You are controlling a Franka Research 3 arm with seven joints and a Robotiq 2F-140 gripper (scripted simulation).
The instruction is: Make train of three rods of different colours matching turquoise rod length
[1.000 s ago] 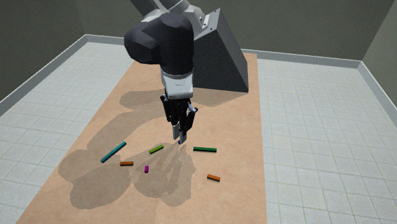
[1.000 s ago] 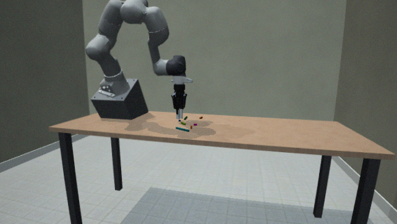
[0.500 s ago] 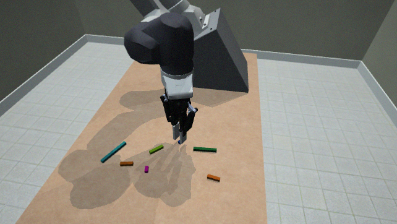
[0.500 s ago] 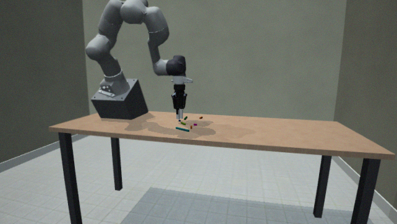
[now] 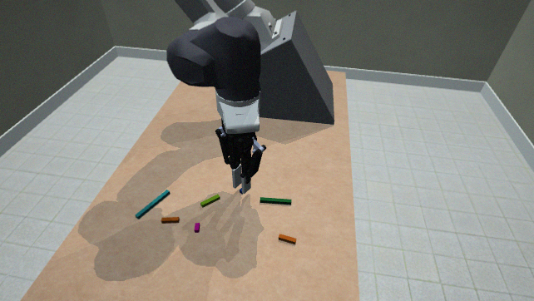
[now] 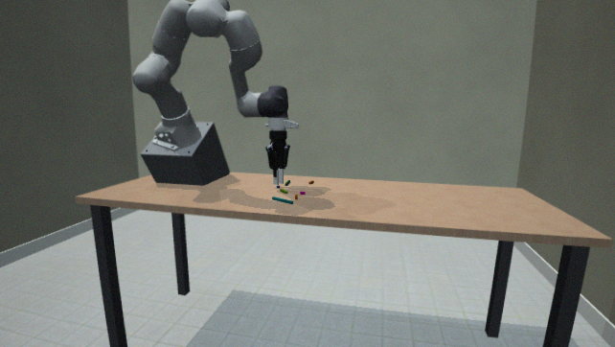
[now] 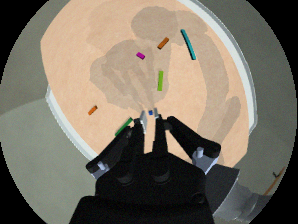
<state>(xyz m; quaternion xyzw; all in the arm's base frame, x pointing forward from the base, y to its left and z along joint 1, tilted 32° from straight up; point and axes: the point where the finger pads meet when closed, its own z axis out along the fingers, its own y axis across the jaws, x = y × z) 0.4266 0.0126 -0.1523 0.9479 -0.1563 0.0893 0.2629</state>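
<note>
The blue rod lies 5 cm below my hand. The rest, counted from my hand: green rod 1 cm ahead, 9 cm to the left, 5 cm below; magenta rod 14 cm ahead, 6 cm to the right, 5 cm below; lime rod 5 cm ahead, 7 cm to the right, 5 cm below.
</note>
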